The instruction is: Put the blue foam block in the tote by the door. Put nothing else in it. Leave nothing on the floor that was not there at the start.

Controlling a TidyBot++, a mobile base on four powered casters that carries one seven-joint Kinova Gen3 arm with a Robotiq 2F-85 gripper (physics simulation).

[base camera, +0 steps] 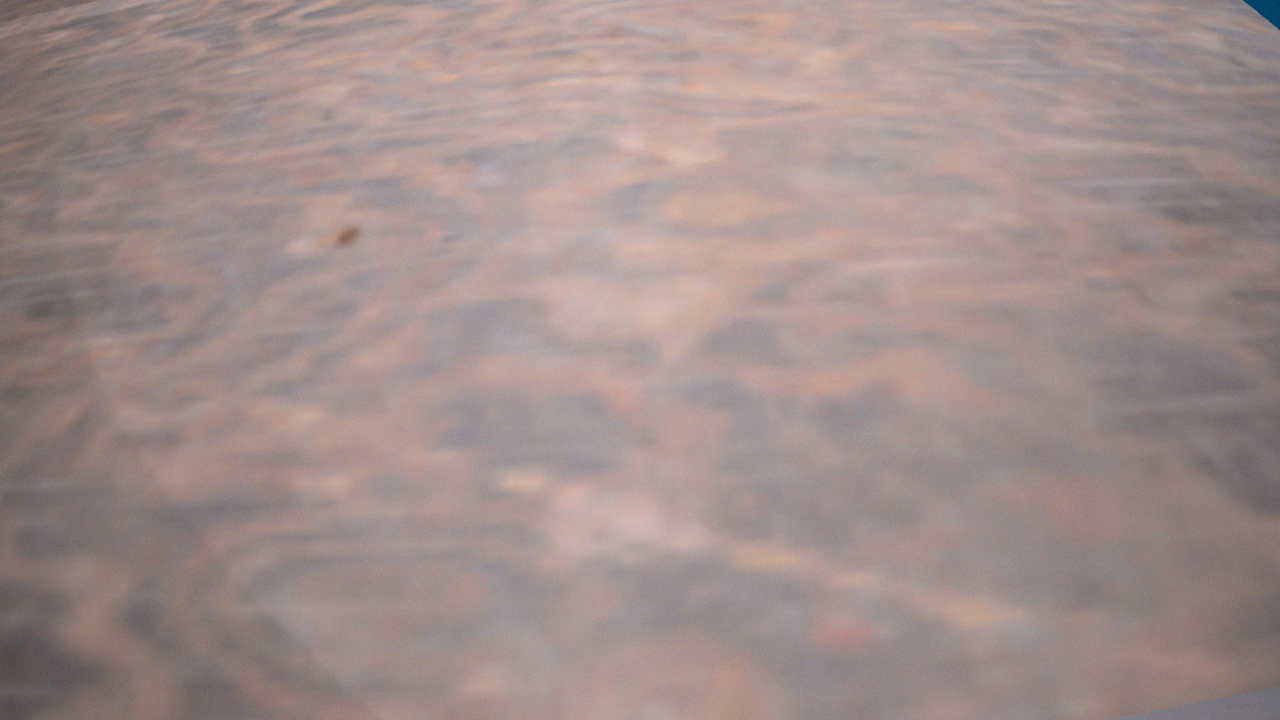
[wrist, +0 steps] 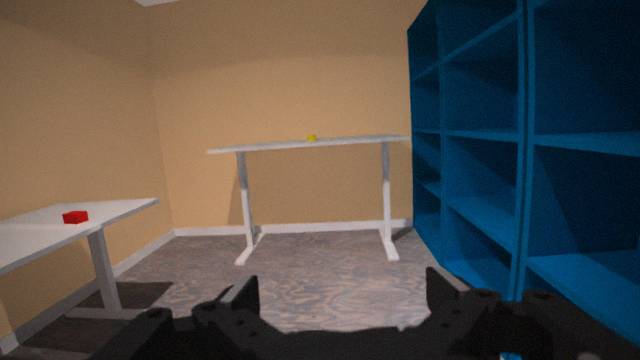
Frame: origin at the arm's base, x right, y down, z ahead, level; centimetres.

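Where they show: gripper, fingertip midpoint: [wrist: 342,290].
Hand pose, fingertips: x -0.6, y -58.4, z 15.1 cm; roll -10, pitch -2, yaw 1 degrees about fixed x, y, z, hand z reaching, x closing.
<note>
After its pixels a point has its place.
The blue foam block and the tote by the door do not show in either view. My gripper [wrist: 342,290] @(z 15.1, x -0.6, y -58.4 cm) is open, with its two fingers wide apart at the bottom of the wrist view and no object between them. It points across the room toward a white table at the far wall.
A red block [wrist: 75,217] @(z 116.5, x -122.6, y -35.5 cm) lies on a white table [wrist: 30,240] @(z 95.2, x -125.2, y -32.4 cm) at the left. A small yellow object [wrist: 311,138] @(z 251.5, x -23.4, y -57.4 cm) is on the far white table [wrist: 360,141] @(z 219.1, x 14.4, y -54.1 cm). A tall blue shelf unit [wrist: 522,150] @(z 112.5, x 68.0, y -53.5 cm) stands at the right. A small brown spot [base camera: 347,235] @(z 53.6, x -21.3, y 39.6 cm) shows on the floor.
</note>
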